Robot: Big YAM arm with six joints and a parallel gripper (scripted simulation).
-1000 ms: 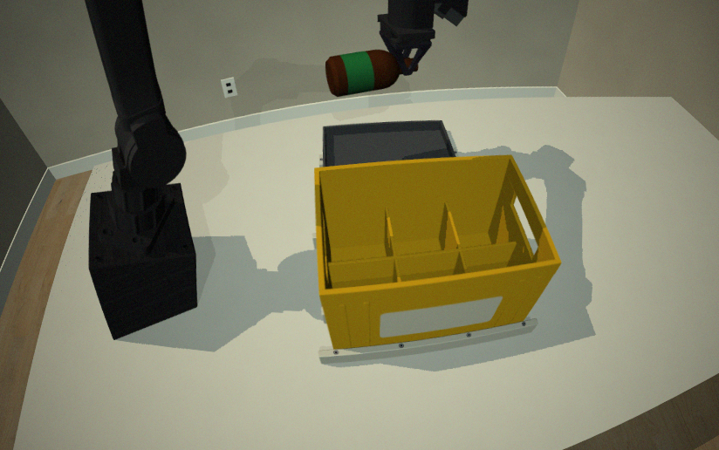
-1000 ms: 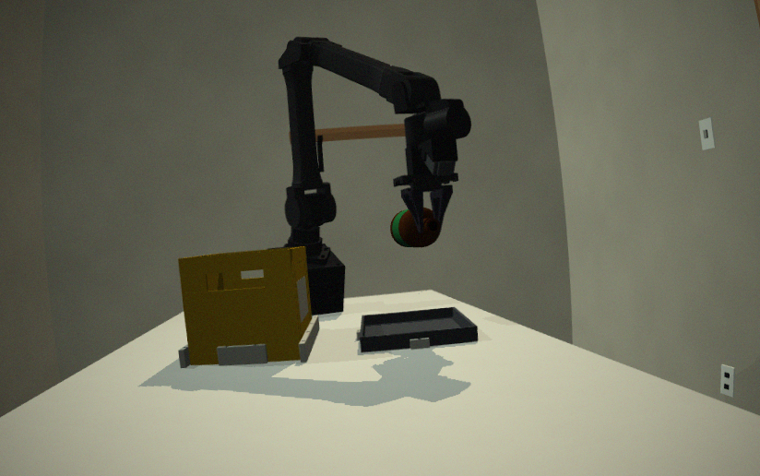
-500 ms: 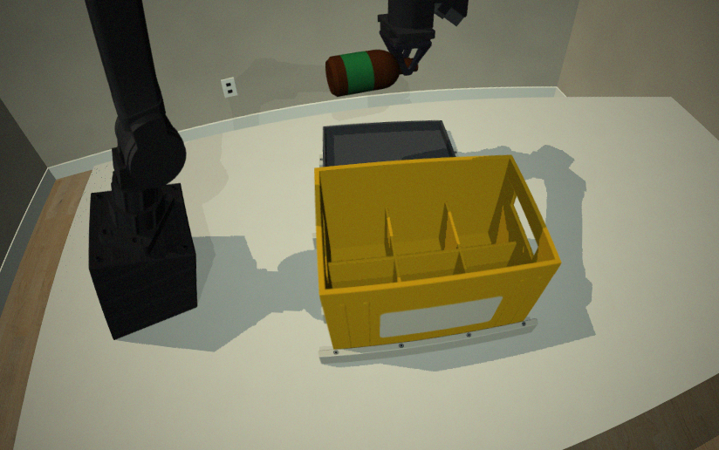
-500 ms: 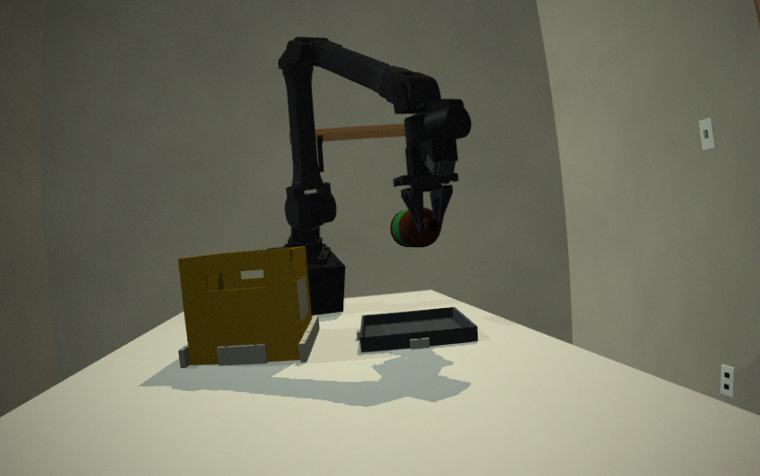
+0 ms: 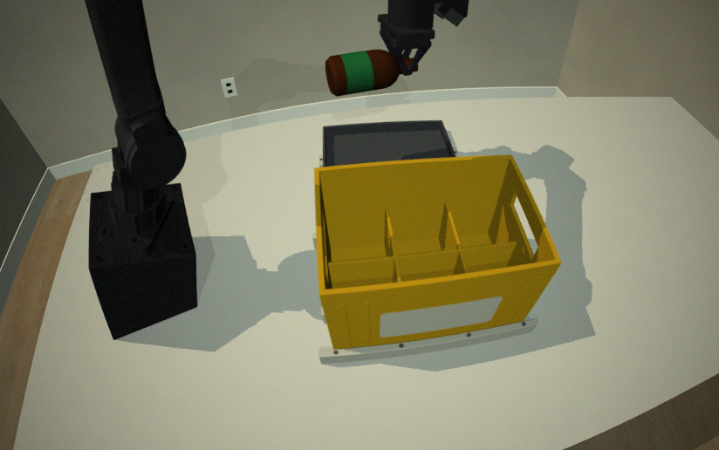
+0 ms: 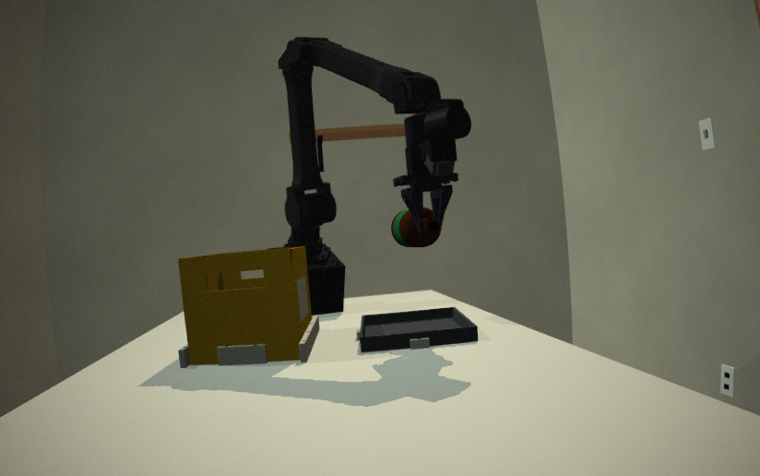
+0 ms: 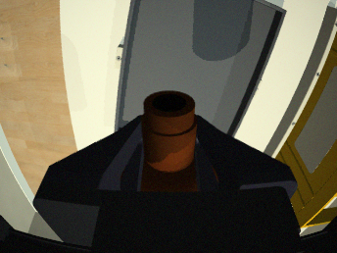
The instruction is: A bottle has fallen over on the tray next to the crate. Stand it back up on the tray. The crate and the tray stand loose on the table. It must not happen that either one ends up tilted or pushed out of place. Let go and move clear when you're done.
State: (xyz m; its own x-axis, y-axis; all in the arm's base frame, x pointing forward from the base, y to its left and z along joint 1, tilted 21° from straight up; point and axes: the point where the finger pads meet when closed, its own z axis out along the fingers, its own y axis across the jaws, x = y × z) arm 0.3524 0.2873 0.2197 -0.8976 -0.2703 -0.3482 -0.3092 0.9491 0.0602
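My gripper is now 50 mm past the bottle and 20 mm to the left of it. Also, from my hand: tray 180 mm below, 40 mm to the right, 20 mm behind; then yellow crate 320 mm to the right, 110 mm below, 30 mm ahead.
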